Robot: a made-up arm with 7 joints.
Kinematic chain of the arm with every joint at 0, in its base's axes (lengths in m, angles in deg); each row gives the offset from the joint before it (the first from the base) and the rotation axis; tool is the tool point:
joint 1: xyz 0 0 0.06 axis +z
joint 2: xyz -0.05 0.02 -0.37 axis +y
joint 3: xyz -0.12 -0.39 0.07 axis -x
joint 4: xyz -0.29 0.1 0 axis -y
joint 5: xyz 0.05 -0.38 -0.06 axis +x
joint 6: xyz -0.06 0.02 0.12 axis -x
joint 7: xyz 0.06 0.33 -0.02 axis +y
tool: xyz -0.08 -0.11 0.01
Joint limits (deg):
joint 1: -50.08..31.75
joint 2: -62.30..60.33
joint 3: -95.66..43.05
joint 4: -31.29..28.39
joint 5: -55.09..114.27
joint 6: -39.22..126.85
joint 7: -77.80..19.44
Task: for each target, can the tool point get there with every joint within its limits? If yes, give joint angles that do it. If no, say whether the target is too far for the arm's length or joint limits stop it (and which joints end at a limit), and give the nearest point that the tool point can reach.
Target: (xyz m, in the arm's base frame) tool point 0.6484 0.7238 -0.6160
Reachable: no: joint limits stop it (at a limit: joint 1, joint 2, joint 3, joint 4, joint 6, joint 7) | nearest point 0.1896 -0.0975 -0.7380 | short by 0.949 m
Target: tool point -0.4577 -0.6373 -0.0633
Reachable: yes | joints 2.72 8.30 -17.28 9.59 49.79 5.88 7.84
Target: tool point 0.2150 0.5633 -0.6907
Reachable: no: joint limits stop it (at a limit: joint 1, joint 3, joint 6, joint 7) | nearest point -0.2611 0.1675 -0.6938 | short by 0.619 m
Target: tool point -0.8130 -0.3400 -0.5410
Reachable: yes | joints -37.64 -30.96 3.70 -7.79 -20.95 107.54 -25.06
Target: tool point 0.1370 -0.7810 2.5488
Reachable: no: too far | nearest point 0.1044 -0.5951 0.4263 | short by 2.131 m
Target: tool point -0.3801 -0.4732 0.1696
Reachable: yes | joints -21.80 35.71 8.35 -6.79 60.06 -17.41 -60.15
